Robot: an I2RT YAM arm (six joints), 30 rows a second.
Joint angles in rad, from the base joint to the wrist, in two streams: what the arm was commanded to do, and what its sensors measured. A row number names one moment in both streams.
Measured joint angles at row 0:
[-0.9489 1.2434 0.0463 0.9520 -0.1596 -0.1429]
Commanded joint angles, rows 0 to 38:
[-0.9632 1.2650 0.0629 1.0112 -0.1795 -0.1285]
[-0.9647 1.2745 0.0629 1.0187 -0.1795 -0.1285]
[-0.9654 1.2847 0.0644 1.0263 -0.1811 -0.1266]
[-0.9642 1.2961 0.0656 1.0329 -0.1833 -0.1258]
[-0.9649 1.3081 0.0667 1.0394 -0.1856 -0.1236]
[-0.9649 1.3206 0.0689 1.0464 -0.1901 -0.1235]
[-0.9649 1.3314 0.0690 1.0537 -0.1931 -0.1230]
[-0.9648 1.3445 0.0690 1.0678 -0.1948 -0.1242]
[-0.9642 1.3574 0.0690 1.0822 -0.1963 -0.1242]
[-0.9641 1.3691 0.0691 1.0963 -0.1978 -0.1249]
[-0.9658 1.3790 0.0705 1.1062 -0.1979 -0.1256]
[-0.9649 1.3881 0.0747 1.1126 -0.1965 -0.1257]
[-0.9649 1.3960 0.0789 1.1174 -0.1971 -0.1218]
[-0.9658 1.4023 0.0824 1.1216 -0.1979 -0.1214]
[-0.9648 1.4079 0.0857 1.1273 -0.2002 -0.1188]
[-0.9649 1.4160 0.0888 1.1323 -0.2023 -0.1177]
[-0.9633 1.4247 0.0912 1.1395 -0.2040 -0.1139]
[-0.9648 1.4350 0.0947 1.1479 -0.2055 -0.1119]
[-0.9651 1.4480 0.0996 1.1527 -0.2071 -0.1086]
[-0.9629 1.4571 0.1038 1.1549 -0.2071 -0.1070]
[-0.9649 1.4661 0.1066 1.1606 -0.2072 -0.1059]
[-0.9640 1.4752 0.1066 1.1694 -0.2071 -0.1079]
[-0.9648 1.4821 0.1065 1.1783 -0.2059 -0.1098]
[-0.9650 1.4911 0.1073 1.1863 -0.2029 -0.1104]
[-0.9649 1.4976 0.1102 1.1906 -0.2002 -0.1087]
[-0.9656 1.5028 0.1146 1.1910 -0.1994 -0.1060]
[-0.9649 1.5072 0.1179 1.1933 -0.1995 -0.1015]
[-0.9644 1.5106 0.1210 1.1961 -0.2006 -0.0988]
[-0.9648 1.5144 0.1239 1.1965 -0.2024 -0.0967]
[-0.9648 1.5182 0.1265 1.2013 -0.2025 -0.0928]
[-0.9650 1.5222 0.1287 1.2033 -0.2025 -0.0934]
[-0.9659 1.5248 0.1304 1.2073 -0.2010 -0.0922]
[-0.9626 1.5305 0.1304 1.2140 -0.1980 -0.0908]
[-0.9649 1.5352 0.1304 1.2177 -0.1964 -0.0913]
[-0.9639 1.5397 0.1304 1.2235 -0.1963 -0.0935]
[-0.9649 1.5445 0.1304 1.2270 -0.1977 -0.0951]
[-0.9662 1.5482 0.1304 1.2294 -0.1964 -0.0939]
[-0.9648 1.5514 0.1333 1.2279 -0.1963 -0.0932]
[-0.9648 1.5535 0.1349 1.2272 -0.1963 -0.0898]
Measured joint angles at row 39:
[-0.9607 1.5356 0.1097 1.1988 -0.2028 -0.1020]
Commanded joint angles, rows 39 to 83:
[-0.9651 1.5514 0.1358 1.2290 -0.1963 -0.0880]
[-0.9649 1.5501 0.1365 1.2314 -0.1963 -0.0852]
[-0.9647 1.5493 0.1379 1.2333 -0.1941 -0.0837]
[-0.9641 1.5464 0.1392 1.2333 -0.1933 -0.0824]
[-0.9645 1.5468 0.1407 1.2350 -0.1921 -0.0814]
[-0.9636 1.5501 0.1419 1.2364 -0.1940 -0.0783]
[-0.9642 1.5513 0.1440 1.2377 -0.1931 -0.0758]
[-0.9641 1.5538 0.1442 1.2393 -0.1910 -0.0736]
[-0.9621 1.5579 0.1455 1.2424 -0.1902 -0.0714]
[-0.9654 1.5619 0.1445 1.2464 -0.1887 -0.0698]
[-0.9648 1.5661 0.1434 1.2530 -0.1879 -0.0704]
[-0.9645 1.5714 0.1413 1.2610 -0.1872 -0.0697]
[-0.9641 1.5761 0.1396 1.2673 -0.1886 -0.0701]
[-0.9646 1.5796 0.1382 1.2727 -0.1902 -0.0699]
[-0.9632 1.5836 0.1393 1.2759 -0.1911 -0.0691]
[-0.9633 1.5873 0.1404 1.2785 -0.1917 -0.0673]
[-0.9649 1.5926 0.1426 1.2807 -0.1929 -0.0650]
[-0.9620 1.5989 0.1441 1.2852 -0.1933 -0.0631]
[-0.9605 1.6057 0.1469 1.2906 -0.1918 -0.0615]
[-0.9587 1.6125 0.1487 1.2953 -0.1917 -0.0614]
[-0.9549 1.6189 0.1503 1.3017 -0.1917 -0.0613]
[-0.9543 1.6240 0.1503 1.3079 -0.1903 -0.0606]
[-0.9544 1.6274 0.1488 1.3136 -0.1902 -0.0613]
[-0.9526 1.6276 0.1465 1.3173 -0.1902 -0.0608]
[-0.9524 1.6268 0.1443 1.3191 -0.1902 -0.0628]
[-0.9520 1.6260 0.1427 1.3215 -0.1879 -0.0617]
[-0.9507 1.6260 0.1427 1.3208 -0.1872 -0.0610]
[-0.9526 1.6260 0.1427 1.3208 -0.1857 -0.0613]
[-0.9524 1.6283 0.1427 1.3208 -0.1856 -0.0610]
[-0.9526 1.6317 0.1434 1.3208 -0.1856 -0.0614]
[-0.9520 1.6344 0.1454 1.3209 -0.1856 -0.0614]
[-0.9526 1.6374 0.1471 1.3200 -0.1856 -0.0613]
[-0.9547 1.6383 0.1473 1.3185 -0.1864 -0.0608]
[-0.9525 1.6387 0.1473 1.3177 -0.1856 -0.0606]
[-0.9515 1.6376 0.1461 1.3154 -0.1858 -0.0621]
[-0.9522 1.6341 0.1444 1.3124 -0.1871 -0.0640]
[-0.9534 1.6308 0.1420 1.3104 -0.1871 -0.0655]
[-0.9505 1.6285 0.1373 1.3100 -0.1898 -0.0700]
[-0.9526 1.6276 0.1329 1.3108 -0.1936 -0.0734]
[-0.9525 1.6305 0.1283 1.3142 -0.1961 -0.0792]
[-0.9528 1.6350 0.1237 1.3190 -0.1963 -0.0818]
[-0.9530 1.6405 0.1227 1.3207 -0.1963 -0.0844]
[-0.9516 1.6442 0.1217 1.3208 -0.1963 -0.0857]
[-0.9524 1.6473 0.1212 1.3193 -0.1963 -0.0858]
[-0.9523 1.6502 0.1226 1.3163 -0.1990 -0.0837]
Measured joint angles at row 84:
[-0.9539 1.6348 0.1322 1.2846 -0.1970 -0.0788]
